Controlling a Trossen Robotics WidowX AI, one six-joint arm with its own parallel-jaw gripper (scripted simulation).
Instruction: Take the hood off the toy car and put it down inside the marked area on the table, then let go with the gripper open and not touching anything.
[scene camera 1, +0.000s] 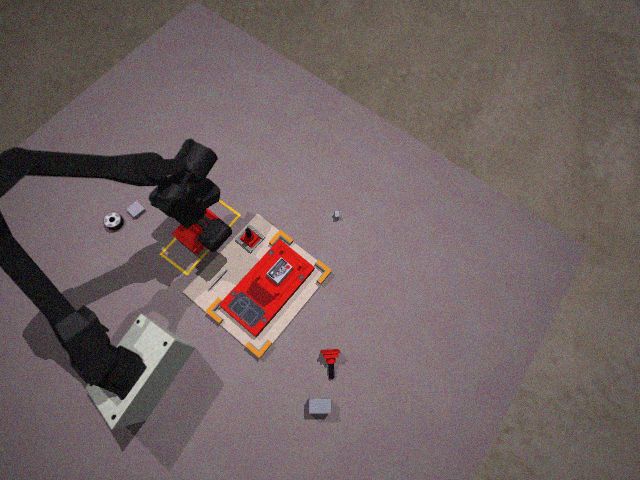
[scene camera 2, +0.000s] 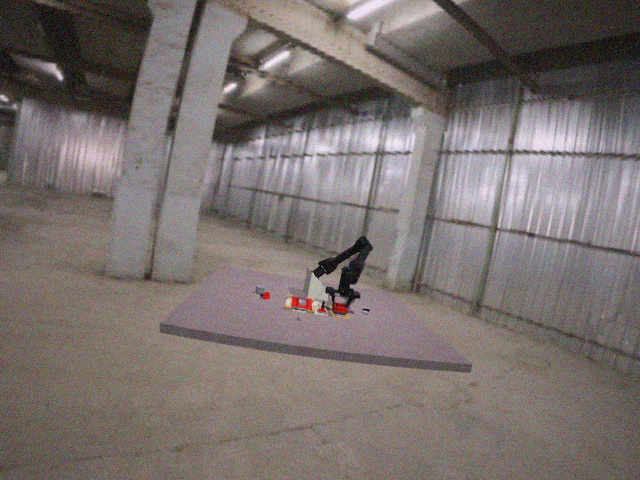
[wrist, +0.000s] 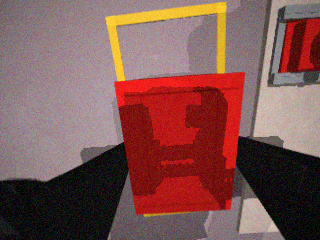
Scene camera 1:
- my gripper
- toy car
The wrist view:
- my gripper
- hood: held by my gripper
